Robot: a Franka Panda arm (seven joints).
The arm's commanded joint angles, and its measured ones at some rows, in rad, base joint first. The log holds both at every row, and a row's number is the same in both.
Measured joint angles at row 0:
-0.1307, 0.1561, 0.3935, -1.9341, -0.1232, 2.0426, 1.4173
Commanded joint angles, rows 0 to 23:
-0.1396, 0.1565, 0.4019, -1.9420, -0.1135, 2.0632, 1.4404
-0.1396, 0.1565, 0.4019, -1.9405, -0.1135, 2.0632, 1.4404
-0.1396, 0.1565, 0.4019, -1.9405, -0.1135, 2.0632, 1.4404
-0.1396, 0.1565, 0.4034, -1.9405, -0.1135, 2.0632, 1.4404
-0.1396, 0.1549, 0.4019, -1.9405, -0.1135, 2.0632, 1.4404
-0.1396, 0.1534, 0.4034, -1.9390, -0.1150, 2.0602, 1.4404
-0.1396, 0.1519, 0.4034, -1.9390, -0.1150, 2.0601, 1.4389
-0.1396, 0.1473, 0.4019, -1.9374, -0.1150, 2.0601, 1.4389
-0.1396, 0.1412, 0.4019, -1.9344, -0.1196, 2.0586, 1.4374
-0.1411, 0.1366, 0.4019, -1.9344, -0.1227, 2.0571, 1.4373
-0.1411, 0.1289, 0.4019, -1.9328, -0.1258, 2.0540, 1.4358
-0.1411, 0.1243, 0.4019, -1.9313, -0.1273, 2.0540, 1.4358
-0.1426, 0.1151, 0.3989, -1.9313, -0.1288, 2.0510, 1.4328
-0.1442, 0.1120, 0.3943, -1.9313, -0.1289, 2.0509, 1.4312
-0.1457, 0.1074, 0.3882, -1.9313, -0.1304, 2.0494, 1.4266
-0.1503, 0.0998, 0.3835, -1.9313, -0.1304, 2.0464, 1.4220
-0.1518, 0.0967, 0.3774, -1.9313, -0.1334, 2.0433, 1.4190
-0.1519, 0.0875, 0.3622, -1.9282, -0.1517, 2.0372, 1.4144
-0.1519, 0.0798, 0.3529, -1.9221, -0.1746, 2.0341, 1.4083
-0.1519, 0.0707, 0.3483, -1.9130, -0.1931, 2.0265, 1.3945
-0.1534, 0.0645, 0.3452, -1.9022, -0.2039, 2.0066, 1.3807
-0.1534, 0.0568, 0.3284, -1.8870, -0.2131, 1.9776, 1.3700
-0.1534, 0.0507, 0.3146, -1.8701, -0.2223, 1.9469, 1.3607
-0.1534, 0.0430, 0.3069, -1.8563, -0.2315, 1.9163, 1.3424
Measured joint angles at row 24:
-0.1519, 0.0741, 0.3328, -1.9011, -0.2009, 2.0064, 1.3900
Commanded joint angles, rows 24 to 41:
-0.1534, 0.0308, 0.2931, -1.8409, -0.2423, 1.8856, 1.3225
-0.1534, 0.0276, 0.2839, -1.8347, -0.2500, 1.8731, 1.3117
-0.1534, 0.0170, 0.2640, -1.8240, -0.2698, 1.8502, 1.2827
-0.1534, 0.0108, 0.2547, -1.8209, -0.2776, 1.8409, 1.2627
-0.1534, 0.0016, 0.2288, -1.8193, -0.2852, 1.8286, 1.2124
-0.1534, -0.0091, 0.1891, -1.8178, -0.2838, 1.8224, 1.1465
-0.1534, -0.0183, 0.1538, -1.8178, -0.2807, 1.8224, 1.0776
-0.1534, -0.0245, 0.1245, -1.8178, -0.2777, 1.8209, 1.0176
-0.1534, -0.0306, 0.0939, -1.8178, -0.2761, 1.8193, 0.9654
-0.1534, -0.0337, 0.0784, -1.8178, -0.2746, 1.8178, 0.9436
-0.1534, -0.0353, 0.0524, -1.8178, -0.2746, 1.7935, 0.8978
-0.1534, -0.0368, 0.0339, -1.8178, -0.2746, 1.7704, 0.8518
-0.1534, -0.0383, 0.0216, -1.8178, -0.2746, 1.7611, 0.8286
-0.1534, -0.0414, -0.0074, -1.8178, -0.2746, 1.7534, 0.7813
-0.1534, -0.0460, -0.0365, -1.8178, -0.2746, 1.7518, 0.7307
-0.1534, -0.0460, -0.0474, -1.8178, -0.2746, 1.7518, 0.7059
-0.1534, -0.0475, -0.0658, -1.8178, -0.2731, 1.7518, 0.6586
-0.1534, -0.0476, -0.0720, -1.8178, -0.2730, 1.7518, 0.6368
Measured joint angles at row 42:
-0.1607, -0.0309, -0.0264, -1.8211, -0.2696, 1.7777, 0.7570
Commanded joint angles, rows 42 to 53:
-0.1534, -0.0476, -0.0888, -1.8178, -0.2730, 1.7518, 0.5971
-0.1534, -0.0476, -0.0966, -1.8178, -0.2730, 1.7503, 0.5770
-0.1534, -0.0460, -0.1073, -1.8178, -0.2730, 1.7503, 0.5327
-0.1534, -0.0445, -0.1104, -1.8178, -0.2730, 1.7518, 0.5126
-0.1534, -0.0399, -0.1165, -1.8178, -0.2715, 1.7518, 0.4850
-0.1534, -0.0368, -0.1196, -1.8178, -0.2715, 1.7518, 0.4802
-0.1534, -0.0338, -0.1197, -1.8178, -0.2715, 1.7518, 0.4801
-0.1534, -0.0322, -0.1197, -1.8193, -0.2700, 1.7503, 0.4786
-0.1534, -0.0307, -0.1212, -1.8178, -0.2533, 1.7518, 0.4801
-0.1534, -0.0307, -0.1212, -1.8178, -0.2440, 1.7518, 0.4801
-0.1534, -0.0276, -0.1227, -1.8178, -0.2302, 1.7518, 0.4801
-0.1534, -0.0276, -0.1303, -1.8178, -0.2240, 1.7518, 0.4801
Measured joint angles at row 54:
-0.1597, -0.0263, -0.1184, -1.8234, -0.2599, 1.7763, 0.4963
